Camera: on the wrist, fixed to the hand. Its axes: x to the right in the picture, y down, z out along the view.
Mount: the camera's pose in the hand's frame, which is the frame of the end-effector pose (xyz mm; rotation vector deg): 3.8 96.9 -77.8 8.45 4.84 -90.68
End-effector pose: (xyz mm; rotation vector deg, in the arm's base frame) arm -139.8 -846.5 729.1 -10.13 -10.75 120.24
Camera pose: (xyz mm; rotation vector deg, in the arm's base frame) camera -207.2 -887.4 633.0 0.43 -3.47 29.93
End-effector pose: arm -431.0 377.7 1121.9 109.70 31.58 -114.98
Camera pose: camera -316.8 330.1 1109.8 -52.37 -81.01 83.78
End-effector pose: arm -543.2 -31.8 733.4 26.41 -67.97 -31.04
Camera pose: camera -453.6 46.1 770.2 87.95 -32.23 -99.71
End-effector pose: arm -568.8 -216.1 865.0 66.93 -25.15 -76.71
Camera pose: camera -454.3 -206.5 912.4 -98.52 -37.72 144.20
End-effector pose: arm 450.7 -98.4 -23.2 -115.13 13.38 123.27
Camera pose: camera 502.2 -211.1 -33.7 -72.53 -49.29 53.92
